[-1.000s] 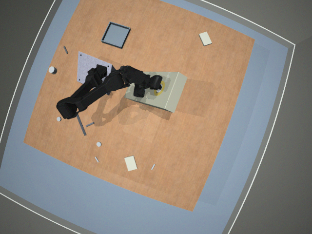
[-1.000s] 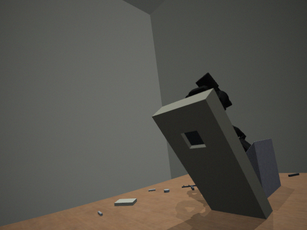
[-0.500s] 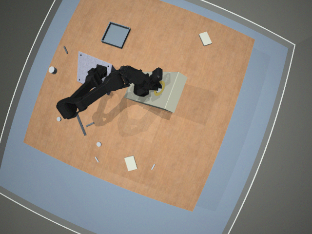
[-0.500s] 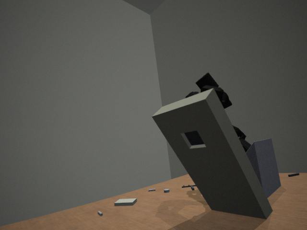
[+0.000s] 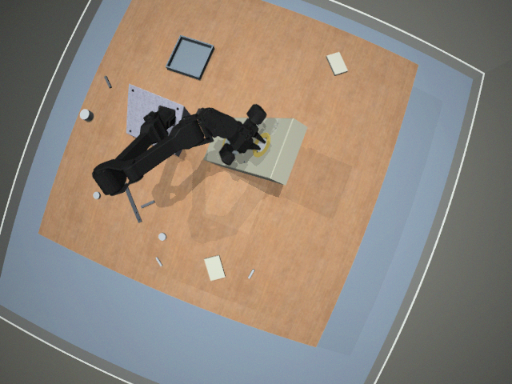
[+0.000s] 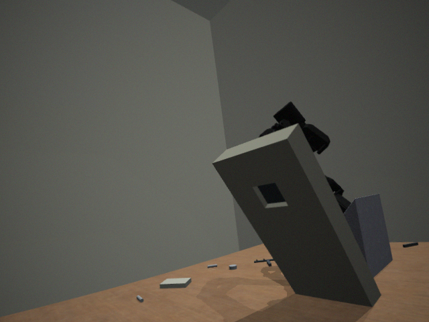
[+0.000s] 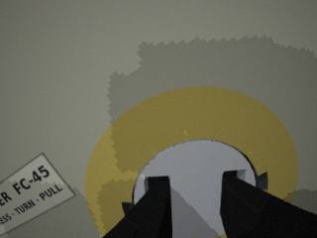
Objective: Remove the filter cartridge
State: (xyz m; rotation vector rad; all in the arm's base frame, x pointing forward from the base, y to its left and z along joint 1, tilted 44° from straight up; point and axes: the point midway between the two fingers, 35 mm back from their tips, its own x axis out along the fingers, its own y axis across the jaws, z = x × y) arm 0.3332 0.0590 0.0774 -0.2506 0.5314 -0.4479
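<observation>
My gripper tip is 410 mm past the grey-blue tray, 300 mm to the right of it and 270 mm above it. From my gripper tip the other things lie so: round white filter cartridge 10 mm ahead, 10 mm below.
</observation>
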